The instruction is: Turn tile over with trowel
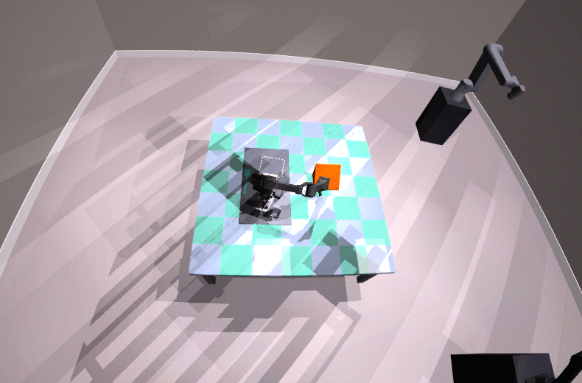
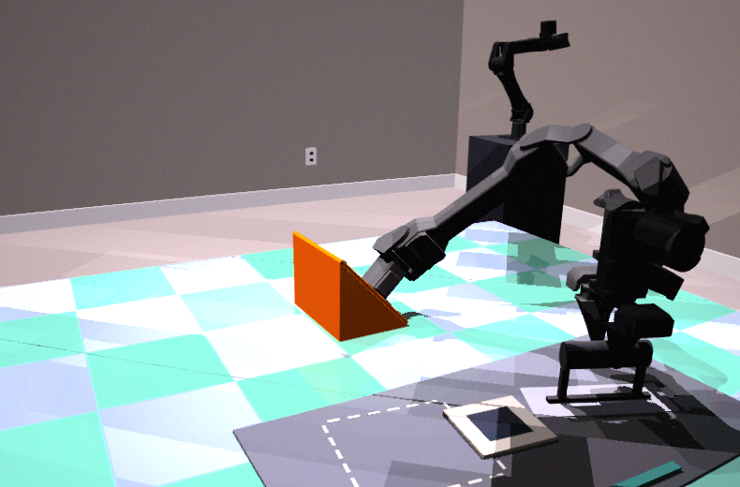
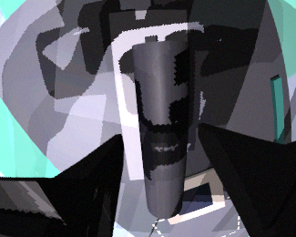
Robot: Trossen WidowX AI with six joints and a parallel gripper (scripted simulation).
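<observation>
Right now my gripper tip is 140 mm to the left of the grey mat, 80 mm above it and 30 mm short of it. The rest, counted from my gripper tip: tile: 170 mm to the right, 60 mm below; then cyan trowel: 170 mm ahead, 150 mm to the right, 60 mm below.
</observation>
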